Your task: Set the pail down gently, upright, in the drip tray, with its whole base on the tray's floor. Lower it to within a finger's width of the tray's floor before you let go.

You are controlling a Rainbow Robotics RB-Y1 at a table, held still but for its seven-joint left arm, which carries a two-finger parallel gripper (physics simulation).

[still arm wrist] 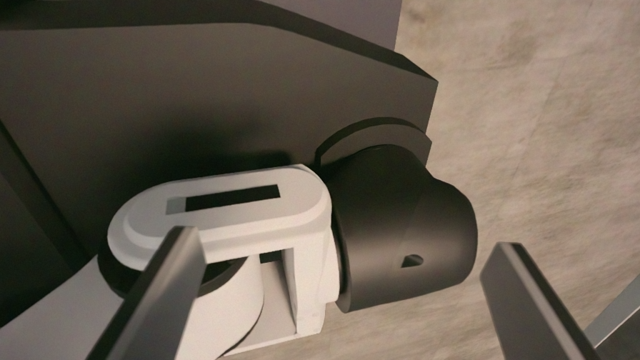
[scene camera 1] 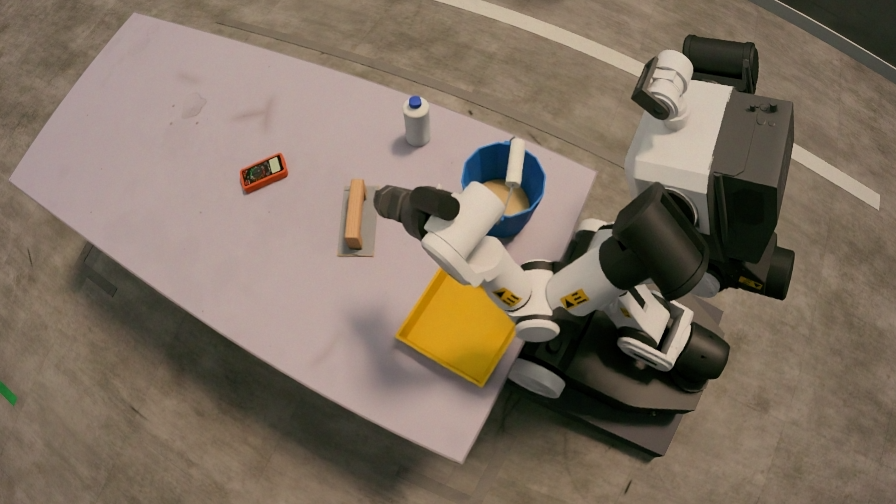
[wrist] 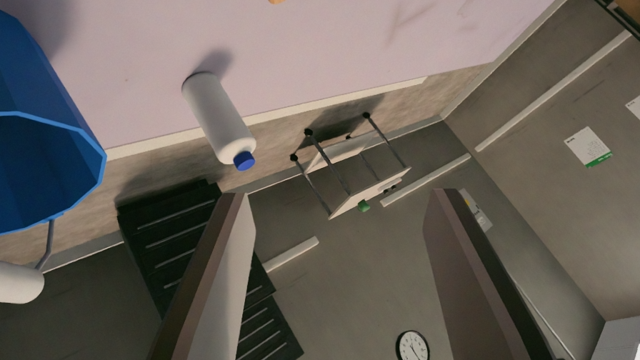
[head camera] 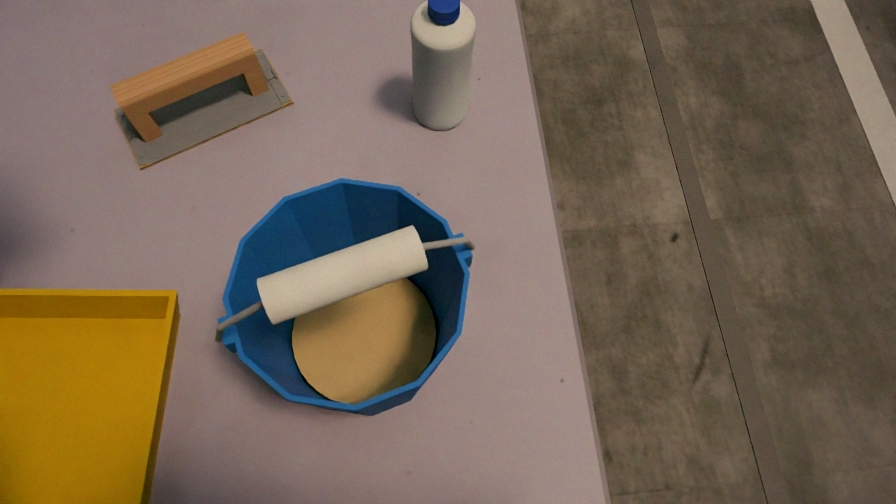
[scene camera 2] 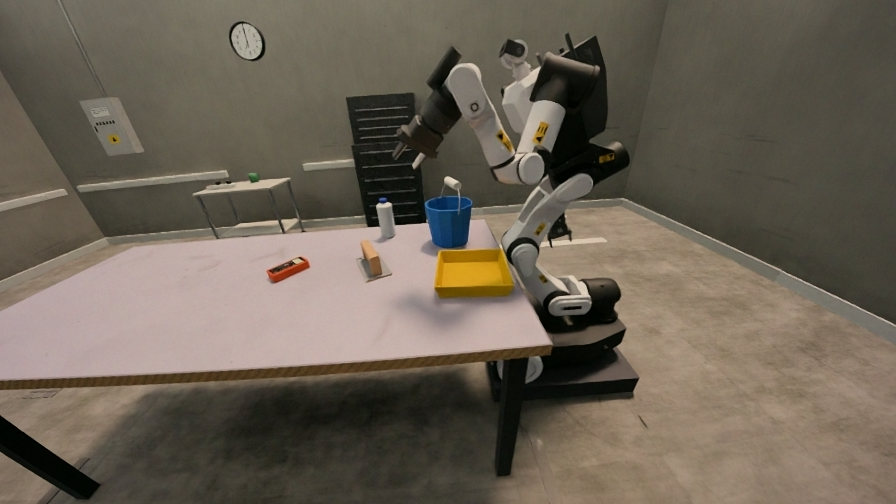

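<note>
The blue pail (head camera: 266,369) (scene camera 1: 534,175) (scene camera 2: 448,224) (wrist: 47,75) stands upright on the table, beside the drip tray and apart from it. Its white grip (head camera: 342,274) (scene camera 1: 515,162) (scene camera 2: 452,183) (wrist: 17,282) is raised over the opening on a wire handle. The yellow drip tray (head camera: 68,388) (scene camera 1: 460,322) (scene camera 2: 474,273) lies flat near the table's edge and holds nothing that I can see; the arm hides one corner in scene camera 1. My gripper (scene camera 2: 407,156) (wrist: 340,195) is open and empty, high above the table, away from the pail. Its fingers are not visible in the head camera.
A white bottle (head camera: 441,72) (scene camera 1: 416,122) (scene camera 2: 385,219) (wrist: 217,117) with a blue cap stands near the pail. A wooden-handled trowel (head camera: 187,68) (scene camera 1: 355,213) (scene camera 2: 370,258) lies beyond the tray. An orange multimeter (scene camera 1: 263,173) (scene camera 2: 288,268) lies farther along the table.
</note>
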